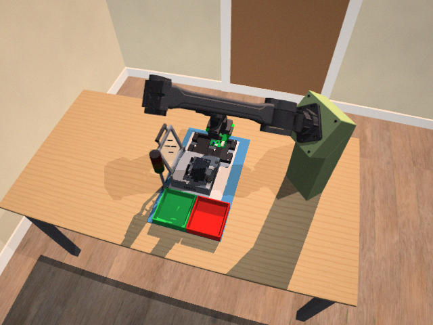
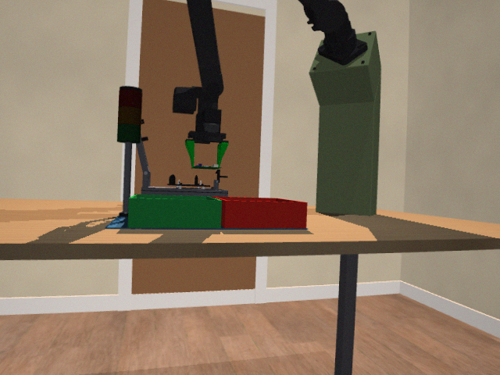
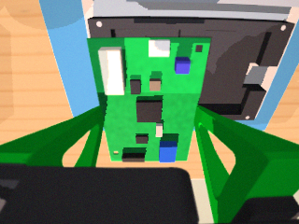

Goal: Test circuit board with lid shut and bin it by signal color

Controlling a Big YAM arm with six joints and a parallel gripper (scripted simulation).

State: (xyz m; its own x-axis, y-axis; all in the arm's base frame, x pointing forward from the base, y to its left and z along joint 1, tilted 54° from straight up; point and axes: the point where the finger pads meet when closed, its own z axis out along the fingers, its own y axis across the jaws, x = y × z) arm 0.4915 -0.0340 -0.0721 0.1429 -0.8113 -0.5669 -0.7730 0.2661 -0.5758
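My gripper is now 3 cm short of the tester plate, 17 cm to the right of it and 5 cm above it. Round my hand: latch hook 4 cm behind, 21 cm to the left, 4 cm below; green circuit board right at my hand; tester lid 15 cm ahead, 19 cm to the left, 6 cm above.
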